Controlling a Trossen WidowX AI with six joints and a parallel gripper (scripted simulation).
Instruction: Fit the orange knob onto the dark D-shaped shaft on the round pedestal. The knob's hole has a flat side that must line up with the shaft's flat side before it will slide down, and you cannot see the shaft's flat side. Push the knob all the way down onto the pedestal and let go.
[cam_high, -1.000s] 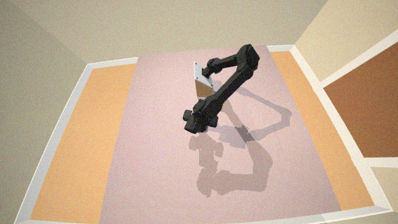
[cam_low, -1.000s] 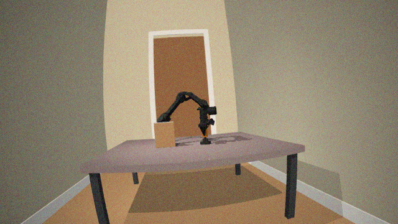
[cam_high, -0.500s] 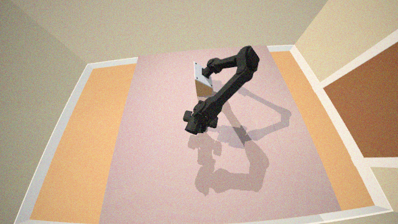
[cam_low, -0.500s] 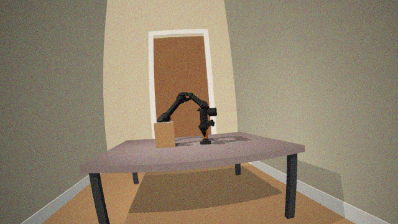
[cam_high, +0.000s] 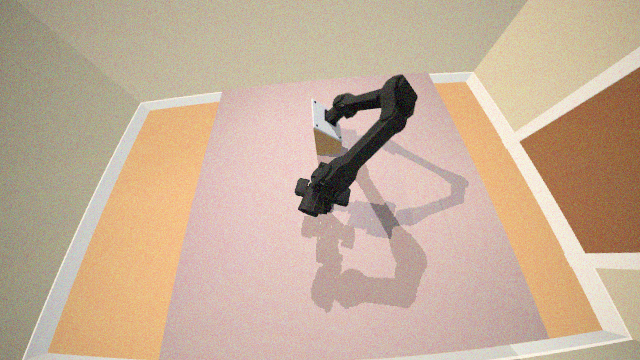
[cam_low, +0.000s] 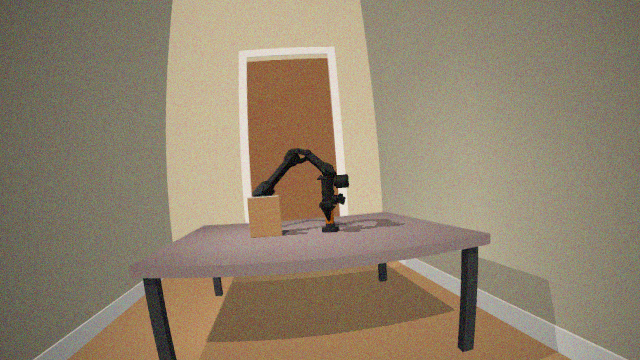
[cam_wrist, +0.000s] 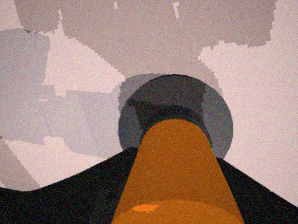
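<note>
Right now my gripper tip is 2 cm below the orange knob. From my gripper tip the other things lie so: dark pedestal (2 cm below).
</note>
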